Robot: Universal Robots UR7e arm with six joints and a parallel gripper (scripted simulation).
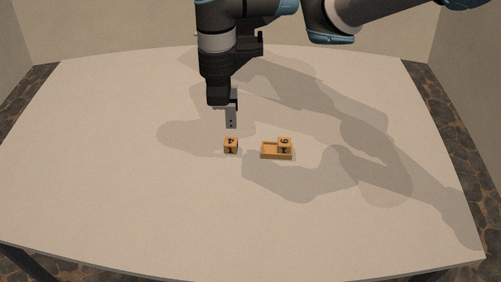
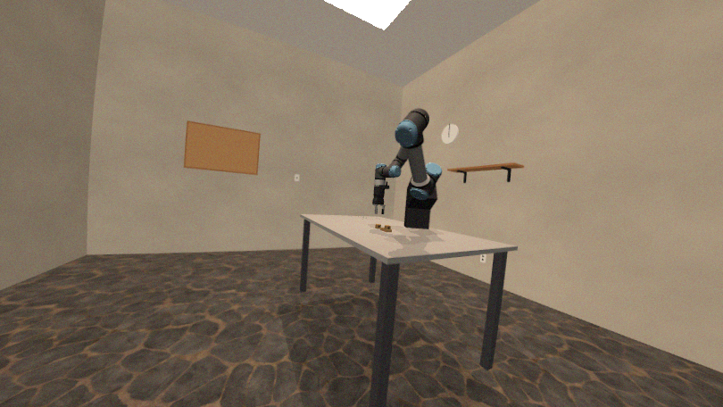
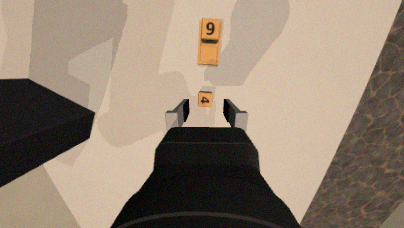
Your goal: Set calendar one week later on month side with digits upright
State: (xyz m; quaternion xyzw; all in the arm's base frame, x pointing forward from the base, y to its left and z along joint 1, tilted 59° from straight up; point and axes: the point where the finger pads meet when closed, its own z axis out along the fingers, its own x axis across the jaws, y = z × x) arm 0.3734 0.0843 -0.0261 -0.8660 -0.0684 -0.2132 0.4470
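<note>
Now: the cube 30 mm behind my hand, 110 mm to the left of it and 90 mm below it. Also, from my hand: orange tray 30 mm behind, 100 mm to the left, 110 mm below.
</note>
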